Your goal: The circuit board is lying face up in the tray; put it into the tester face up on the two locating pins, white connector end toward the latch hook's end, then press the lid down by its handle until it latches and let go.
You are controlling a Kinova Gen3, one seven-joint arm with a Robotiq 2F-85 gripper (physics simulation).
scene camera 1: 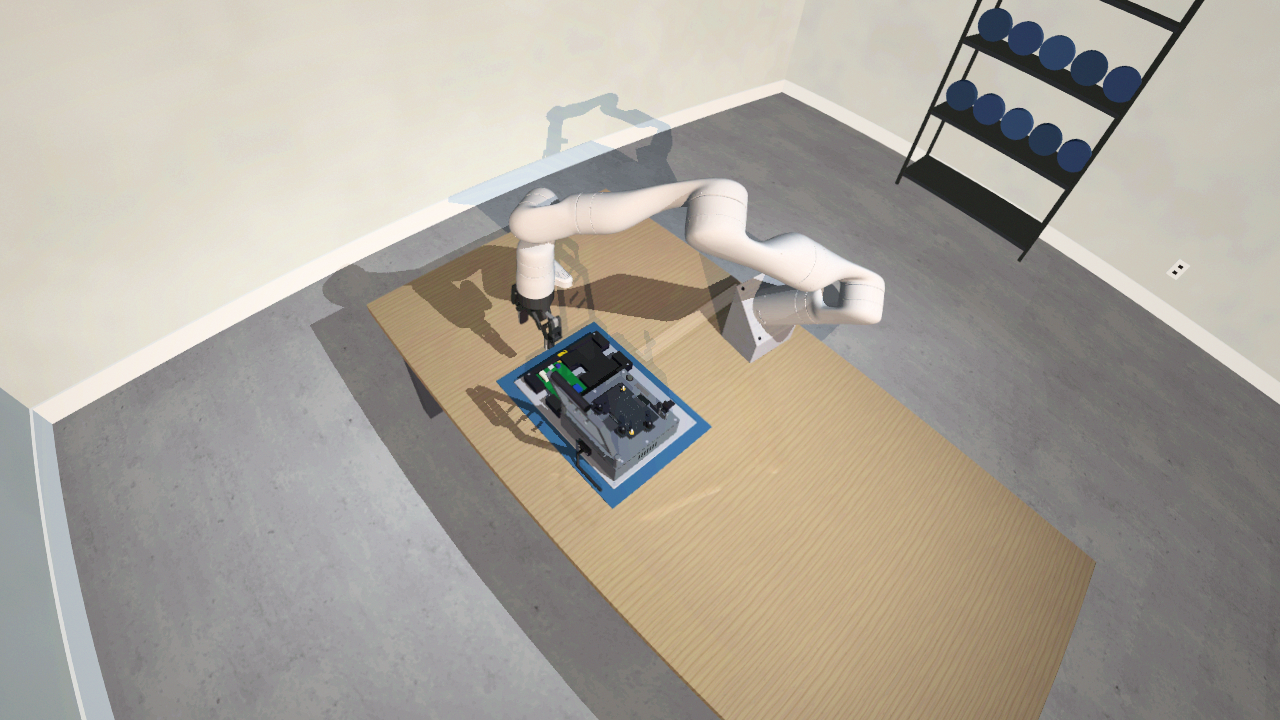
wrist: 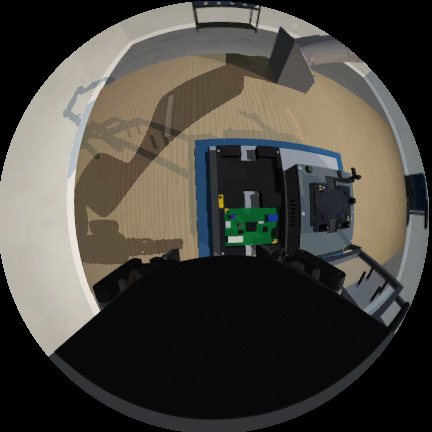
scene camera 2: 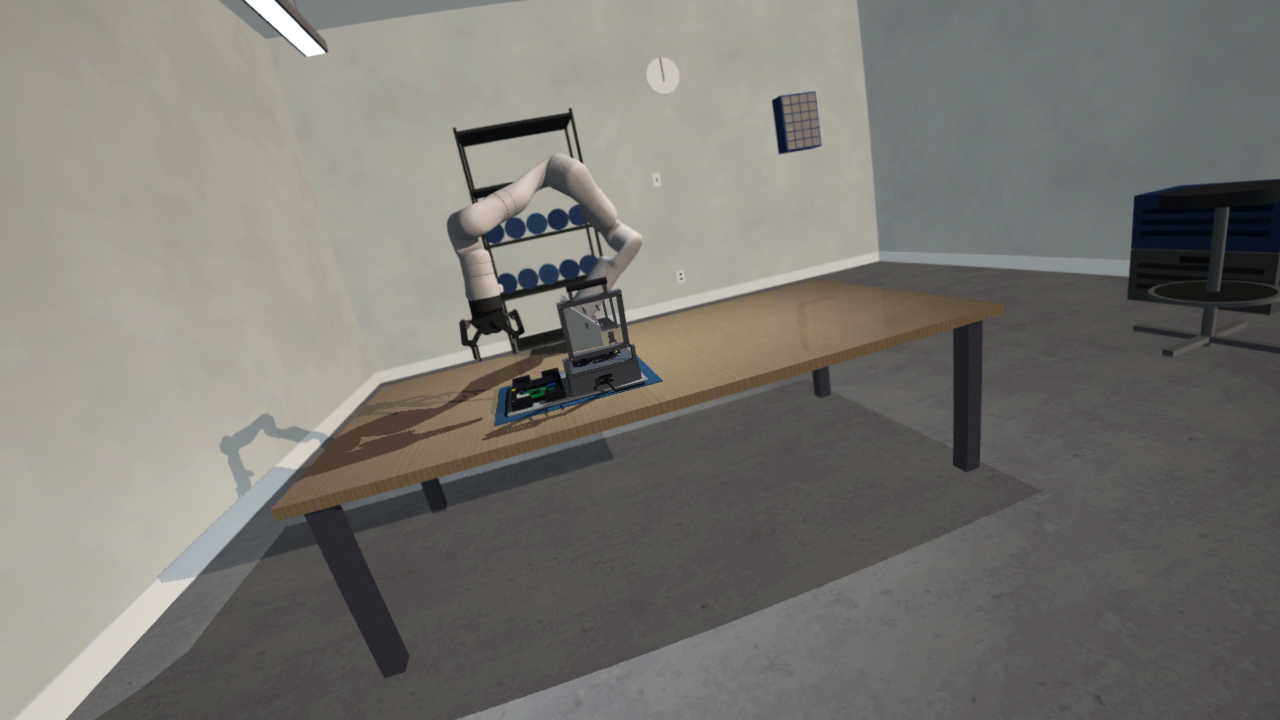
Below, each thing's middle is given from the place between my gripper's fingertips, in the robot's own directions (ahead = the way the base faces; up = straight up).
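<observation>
The black pin plate [scene camera 1: 634, 418] is 25 cm to the left of my hand, 7 cm below it and 3 cm behind it. There is also the clear lid [scene camera 2: 593, 325], which I find 23 cm to the left of my hand, 9 cm ahead of it and 5 cm above it. As for the green circuit board [wrist: 248, 225], my hand is 11 cm above it, 7 cm to the right of it and 1 cm past it.
</observation>
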